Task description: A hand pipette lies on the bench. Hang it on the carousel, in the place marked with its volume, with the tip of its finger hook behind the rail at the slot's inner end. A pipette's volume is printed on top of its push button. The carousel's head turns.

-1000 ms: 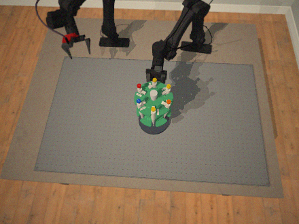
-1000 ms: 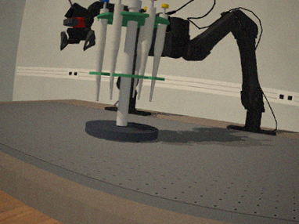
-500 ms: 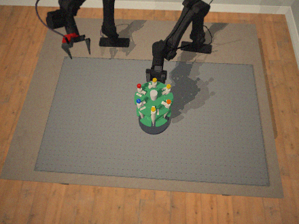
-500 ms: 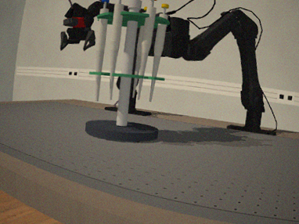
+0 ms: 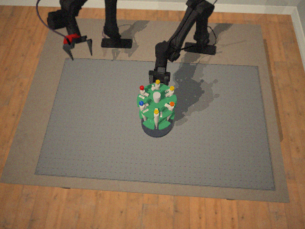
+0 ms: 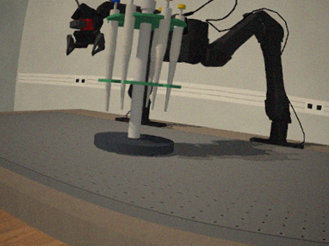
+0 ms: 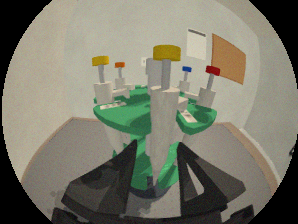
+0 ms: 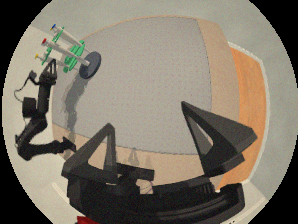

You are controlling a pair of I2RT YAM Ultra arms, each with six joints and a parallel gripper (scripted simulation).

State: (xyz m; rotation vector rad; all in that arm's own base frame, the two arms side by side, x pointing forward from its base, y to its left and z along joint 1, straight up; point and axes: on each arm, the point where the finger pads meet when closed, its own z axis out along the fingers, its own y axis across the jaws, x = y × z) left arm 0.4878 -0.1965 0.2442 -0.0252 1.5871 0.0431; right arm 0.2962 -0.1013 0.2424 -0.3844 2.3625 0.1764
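Now: left hand 1 cm short of the pipette, 1 cm to the left of it and 2 cm above it.
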